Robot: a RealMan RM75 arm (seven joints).
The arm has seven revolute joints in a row. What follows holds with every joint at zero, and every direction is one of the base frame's.
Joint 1 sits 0.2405 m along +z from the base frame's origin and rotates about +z.
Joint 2 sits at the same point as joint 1 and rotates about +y.
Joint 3 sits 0.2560 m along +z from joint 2 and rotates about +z.
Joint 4 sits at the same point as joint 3 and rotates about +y.
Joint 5 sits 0.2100 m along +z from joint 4 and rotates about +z.
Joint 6 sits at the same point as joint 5 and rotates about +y.
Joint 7 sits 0.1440 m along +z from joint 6 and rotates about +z.
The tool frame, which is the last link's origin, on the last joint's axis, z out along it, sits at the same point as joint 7; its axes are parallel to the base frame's.
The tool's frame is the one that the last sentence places.
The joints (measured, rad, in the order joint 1, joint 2, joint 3, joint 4, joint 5, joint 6, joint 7), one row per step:
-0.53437, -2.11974, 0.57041, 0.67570, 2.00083, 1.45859, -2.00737
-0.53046, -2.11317, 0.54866, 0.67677, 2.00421, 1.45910, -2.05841
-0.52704, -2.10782, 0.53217, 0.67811, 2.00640, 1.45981, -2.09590
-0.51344, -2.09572, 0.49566, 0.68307, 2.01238, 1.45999, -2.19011
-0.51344, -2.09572, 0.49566, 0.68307, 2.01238, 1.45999, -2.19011
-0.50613, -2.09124, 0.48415, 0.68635, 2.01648, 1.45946, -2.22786
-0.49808, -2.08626, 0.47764, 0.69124, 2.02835, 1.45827, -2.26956
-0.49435, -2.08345, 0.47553, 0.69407, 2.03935, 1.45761, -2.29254
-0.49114, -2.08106, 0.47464, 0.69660, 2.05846, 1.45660, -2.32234
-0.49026, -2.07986, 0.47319, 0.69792, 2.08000, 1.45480, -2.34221
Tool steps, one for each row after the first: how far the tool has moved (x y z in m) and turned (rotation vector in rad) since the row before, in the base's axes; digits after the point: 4 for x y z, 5 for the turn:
-0.0046, 0.0003, 0.0056, -0.00154, -0.02686, 0.05407
-0.0036, 0.0001, 0.0045, 0.00012, -0.02016, 0.03970
-0.0102, -0.0016, 0.0105, -0.00117, -0.04973, 0.10132
0.0000, 0.0000, 0.0000, 0.00000, 0.00000, 0.00000
-0.0046, -0.0013, 0.0038, -0.00242, -0.01733, 0.04049
-0.0051, -0.0020, 0.0030, -0.01075, -0.01043, 0.04228
-0.0029, -0.0012, 0.0011, -0.00975, -0.00188, 0.02247
-0.0033, -0.0017, 0.0000, -0.01826, 0.00002, 0.02804
-0.0027, -0.0014, -0.0008, -0.01706, 0.00595, 0.02004

